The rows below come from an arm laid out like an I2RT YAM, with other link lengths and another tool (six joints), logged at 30 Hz.
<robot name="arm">
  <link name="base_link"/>
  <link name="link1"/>
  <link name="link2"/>
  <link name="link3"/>
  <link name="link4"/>
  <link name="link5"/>
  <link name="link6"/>
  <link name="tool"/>
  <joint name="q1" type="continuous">
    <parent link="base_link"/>
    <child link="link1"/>
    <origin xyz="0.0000 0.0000 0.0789"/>
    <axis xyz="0 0 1"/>
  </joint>
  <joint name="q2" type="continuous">
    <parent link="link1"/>
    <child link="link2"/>
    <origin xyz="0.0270 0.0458 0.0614"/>
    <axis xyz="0 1 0"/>
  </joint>
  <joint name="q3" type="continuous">
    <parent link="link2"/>
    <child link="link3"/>
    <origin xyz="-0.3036 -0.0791 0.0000"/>
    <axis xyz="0 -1 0"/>
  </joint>
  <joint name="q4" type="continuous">
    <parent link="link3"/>
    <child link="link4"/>
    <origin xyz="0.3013 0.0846 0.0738"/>
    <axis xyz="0 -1 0"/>
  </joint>
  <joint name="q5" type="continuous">
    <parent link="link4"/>
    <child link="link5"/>
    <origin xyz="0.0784 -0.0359 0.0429"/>
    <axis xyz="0 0 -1"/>
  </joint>
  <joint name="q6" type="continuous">
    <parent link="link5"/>
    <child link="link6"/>
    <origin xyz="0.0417 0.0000 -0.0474"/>
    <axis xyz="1 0 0"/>
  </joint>
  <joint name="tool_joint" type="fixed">
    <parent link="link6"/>
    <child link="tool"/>
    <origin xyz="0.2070 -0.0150 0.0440" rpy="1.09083 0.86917 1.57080"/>
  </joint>
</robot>
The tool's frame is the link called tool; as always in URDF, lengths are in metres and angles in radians. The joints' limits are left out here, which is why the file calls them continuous.
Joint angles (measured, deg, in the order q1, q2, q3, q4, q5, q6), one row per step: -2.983 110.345 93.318 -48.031 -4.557 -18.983; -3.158 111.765 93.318 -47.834 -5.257 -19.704; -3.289 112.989 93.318 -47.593 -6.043 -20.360; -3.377 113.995 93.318 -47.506 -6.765 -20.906; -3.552 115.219 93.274 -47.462 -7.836 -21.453; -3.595 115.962 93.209 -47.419 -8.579 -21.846; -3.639 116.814 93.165 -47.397 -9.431 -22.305; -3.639 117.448 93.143 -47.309 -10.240 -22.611; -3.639 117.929 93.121 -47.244 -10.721 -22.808; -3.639 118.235 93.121 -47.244 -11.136 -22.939; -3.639 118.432 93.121 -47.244 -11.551 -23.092; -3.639 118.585 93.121 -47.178 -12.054 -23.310; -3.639 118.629 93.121 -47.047 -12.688 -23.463; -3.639 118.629 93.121 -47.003 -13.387 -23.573; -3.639 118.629 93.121 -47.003 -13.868 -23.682; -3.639 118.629 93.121 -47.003 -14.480 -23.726; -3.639 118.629 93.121 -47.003 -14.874 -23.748
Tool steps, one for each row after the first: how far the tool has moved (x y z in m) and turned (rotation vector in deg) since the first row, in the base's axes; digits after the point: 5 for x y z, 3 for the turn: 0.00059 0.00169 -0.01377 0.404 1.141 0.768; 0.00118 0.00417 -0.02534 0.918 2.031 1.549; 0.00094 0.00679 -0.03510 1.428 2.860 2.239; -0.00013 0.01002 -0.04732 2.302 3.956 2.965; -0.00107 0.01313 -0.05487 2.905 4.624 3.551; -0.00224 0.01675 -0.06327 3.604 5.378 4.227; -0.00278 0.02049 -0.06908 4.297 5.842 4.790; -0.00328 0.02273 -0.07360 4.717 6.213 5.131; -0.00374 0.02463 -0.07636 5.088 6.465 5.390; -0.00406 0.02654 -0.07799 5.439 6.605 5.672; -0.00398 0.02884 -0.07891 5.837 6.617 6.049; -0.00340 0.03161 -0.07843 6.361 6.451 6.421; -0.00322 0.03464 -0.07761 6.965 6.325 6.774; -0.00326 0.03675 -0.07709 7.372 6.263 7.046; -0.00330 0.03936 -0.07643 7.925 6.197 7.305; -0.00334 0.04103 -0.07598 8.283 6.154 7.466
